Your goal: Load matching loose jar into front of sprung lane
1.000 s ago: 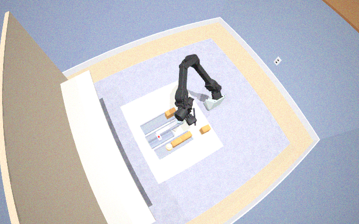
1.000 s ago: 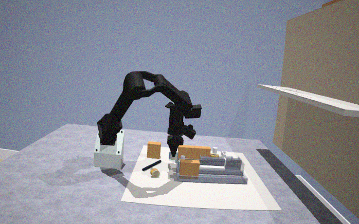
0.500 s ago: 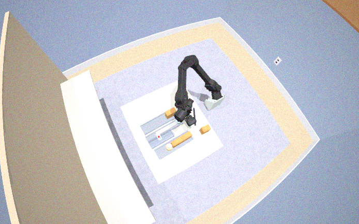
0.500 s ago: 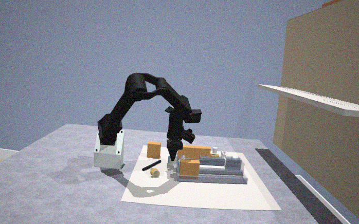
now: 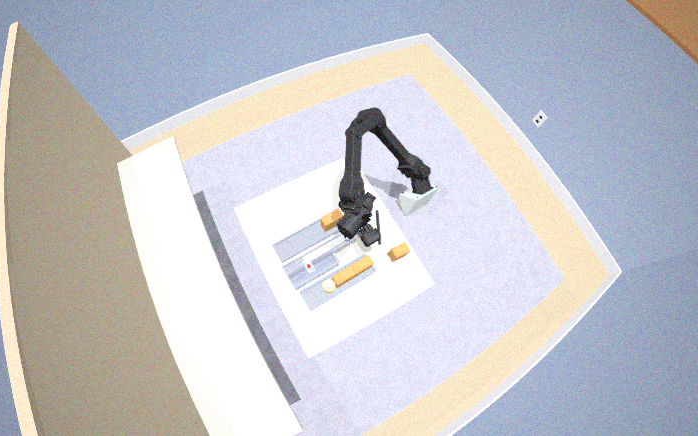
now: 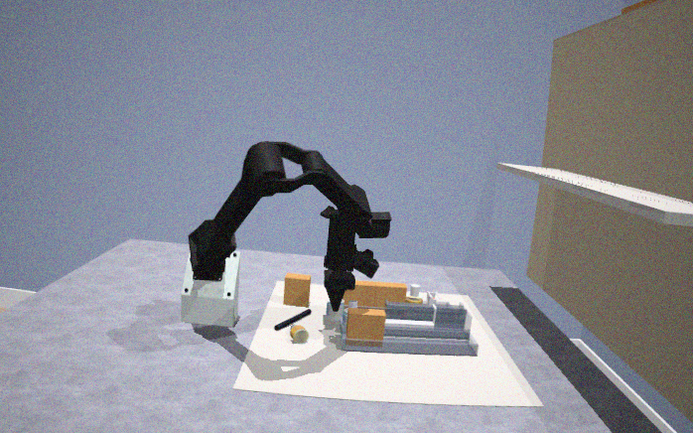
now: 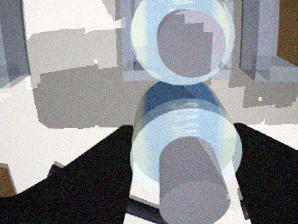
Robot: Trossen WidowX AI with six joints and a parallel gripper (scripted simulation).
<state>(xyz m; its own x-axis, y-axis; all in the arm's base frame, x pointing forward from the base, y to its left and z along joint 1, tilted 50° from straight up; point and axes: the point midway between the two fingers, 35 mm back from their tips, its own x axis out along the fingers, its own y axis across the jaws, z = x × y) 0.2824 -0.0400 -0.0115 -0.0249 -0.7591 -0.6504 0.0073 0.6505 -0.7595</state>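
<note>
The black pen is 90 mm behind my gripper tip, 30 mm to the left of it and 40 mm below it. Round my gripper tip: red mark: 220 mm ahead, 40 mm to the left, 20 mm above; then grey rack: 190 mm ahead, 20 mm to the left, 30 mm below.
</note>
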